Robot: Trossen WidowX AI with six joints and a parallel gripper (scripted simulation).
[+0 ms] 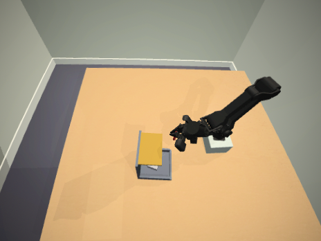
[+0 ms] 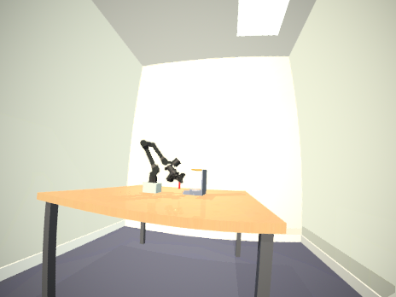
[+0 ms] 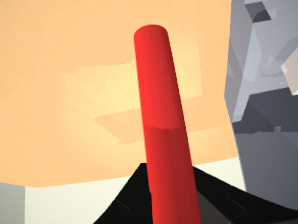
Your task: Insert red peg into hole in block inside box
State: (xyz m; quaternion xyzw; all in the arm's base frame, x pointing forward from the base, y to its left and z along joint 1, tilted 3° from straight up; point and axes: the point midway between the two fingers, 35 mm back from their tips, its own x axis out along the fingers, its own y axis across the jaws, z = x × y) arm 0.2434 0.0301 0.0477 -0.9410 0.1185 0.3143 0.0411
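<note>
My gripper tip is now 14 cm to the right of the grey back wall, 14 cm short of it and 2 cm below it. Also, from my gripper tip: red peg: 3 cm behind, 1 cm to the left, 1 cm below; roof: 14 cm to the left, 12 cm above, 9 cm ahead.
</note>
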